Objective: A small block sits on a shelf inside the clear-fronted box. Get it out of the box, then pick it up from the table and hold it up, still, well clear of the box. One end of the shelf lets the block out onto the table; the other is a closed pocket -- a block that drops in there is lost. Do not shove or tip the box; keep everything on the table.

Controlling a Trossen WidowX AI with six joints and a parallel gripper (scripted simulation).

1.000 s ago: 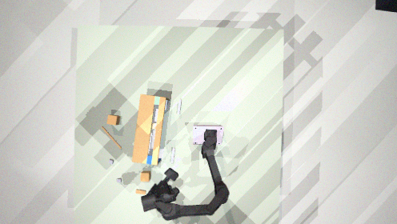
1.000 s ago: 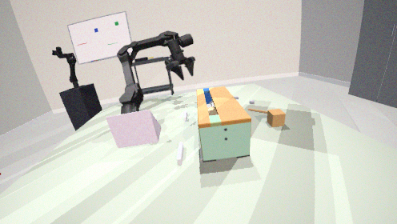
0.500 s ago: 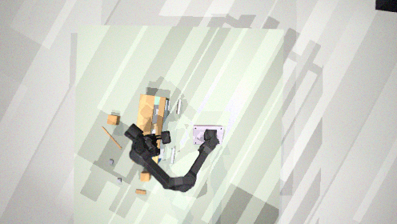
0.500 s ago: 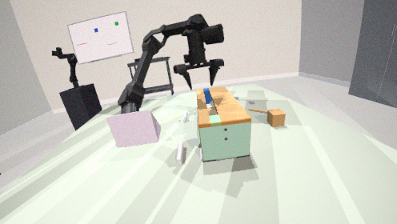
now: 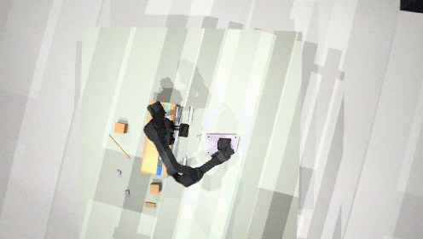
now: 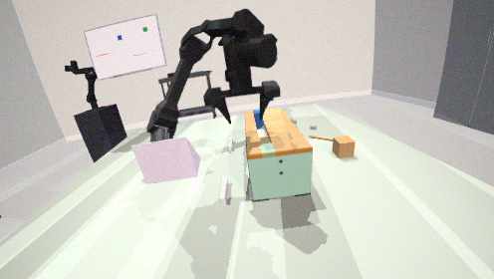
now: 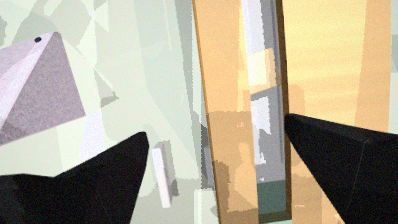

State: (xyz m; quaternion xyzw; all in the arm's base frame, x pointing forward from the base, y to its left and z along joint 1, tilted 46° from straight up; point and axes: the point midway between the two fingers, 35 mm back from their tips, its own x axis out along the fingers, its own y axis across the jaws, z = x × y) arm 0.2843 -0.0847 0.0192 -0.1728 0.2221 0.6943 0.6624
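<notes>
The tan block lies 70 mm below my gripper tip, 50 mm ahead of it and 30 mm to the left of it. Also, from my gripper tip: box: 100 mm below, 50 mm to the left, 30 mm ahead; orange piece: 450 mm to the left, 150 mm below, 110 mm ahead; thin stick: 330 mm ahead, 160 mm below, 130 mm to the left.
</notes>
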